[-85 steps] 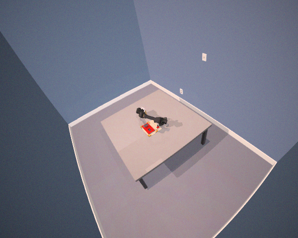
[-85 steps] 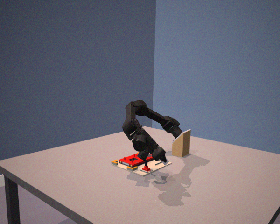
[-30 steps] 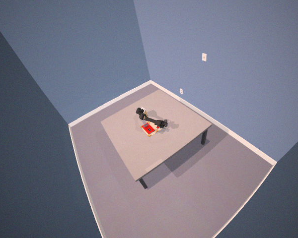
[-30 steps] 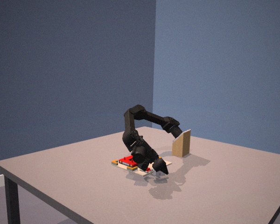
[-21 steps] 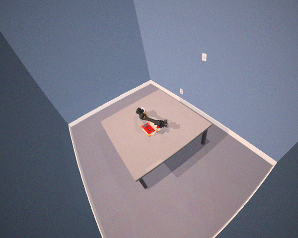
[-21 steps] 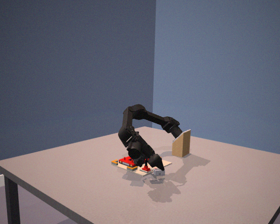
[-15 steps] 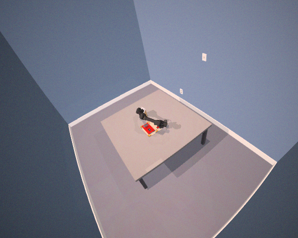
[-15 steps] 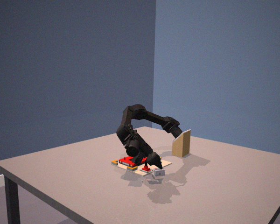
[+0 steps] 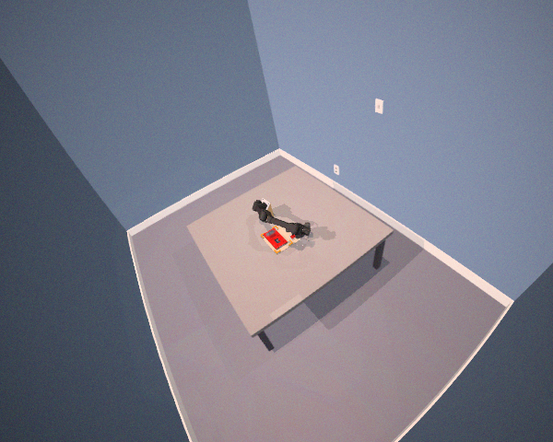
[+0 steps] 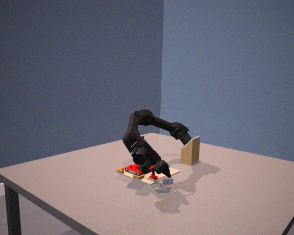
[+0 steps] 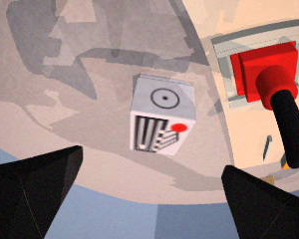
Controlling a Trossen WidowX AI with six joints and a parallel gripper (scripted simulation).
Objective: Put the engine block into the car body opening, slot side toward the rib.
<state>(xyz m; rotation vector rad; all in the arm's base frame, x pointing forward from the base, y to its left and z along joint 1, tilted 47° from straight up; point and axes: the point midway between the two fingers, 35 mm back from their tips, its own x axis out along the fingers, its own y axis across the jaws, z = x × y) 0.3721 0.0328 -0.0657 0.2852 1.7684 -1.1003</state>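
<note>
Now: gripper tip 3 cm above the grey engine block.
</note>
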